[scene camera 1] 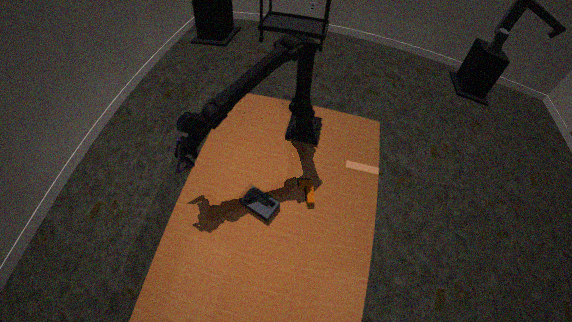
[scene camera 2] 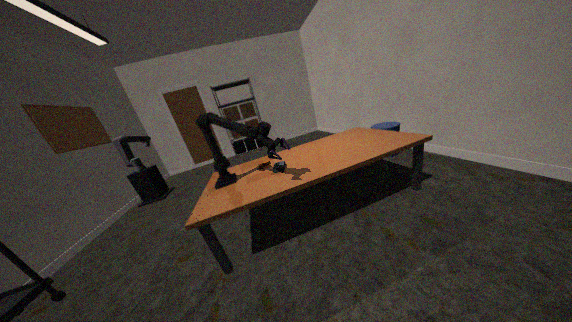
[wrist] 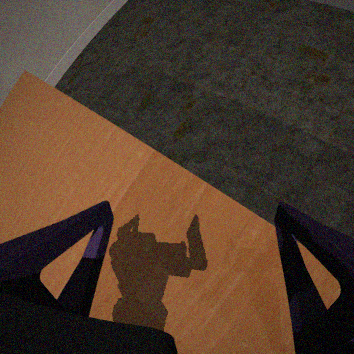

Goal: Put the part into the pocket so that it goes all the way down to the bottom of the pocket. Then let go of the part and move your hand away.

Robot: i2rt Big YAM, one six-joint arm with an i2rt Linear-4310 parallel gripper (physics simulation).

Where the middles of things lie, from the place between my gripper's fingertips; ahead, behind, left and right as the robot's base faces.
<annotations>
Now: hand 330 mm to the right of the pocket fixture [scene camera 1: 261, 204], 190 mm above it and 30 mm past it.
</annotations>
